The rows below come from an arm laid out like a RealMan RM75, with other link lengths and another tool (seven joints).
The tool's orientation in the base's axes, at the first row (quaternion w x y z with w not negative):
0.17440 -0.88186 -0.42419 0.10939
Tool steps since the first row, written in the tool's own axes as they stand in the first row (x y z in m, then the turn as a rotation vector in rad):
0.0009 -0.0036 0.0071 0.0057 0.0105 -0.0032
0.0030 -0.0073 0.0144 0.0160 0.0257 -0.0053
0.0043 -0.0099 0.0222 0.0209 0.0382 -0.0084
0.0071 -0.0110 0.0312 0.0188 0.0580 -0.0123
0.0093 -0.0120 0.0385 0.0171 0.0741 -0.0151
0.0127 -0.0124 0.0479 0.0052 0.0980 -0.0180
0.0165 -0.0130 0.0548 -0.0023 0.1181 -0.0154
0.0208 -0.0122 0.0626 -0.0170 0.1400 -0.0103
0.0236 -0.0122 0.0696 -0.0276 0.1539 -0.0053
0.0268 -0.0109 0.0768 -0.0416 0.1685 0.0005
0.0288 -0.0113 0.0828 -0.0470 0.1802 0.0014
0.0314 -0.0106 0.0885 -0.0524 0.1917 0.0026
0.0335 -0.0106 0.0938 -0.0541 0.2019 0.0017
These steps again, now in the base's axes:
-0.0044 0.0043 -0.0051 0.0121 -0.0023 -0.0015
-0.0082 0.0097 -0.0104 0.0299 -0.0034 -0.0062
-0.0119 0.0139 -0.0165 0.0429 -0.0075 -0.0085
-0.0141 0.0187 -0.0245 0.0570 -0.0215 -0.0128
-0.0159 0.0225 -0.0309 0.0683 -0.0327 -0.0166
-0.0173 0.0275 -0.0394 0.0789 -0.0565 -0.0230
-0.0177 0.0323 -0.0457 0.0877 -0.0735 -0.0331
-0.0172 0.0369 -0.0533 0.0924 -0.0967 -0.0459
-0.0178 0.0406 -0.0599 0.0941 -0.1120 -0.0555
-0.0174 0.0439 -0.0671 0.0938 -0.1302 -0.0661
-0.0185 0.0470 -0.0726 0.0985 -0.1410 -0.0713
-0.0183 0.0498 -0.0782 0.1029 -0.1517 -0.0768
-0.0189 0.0526 -0.0831 0.1094 -0.1591 -0.0800

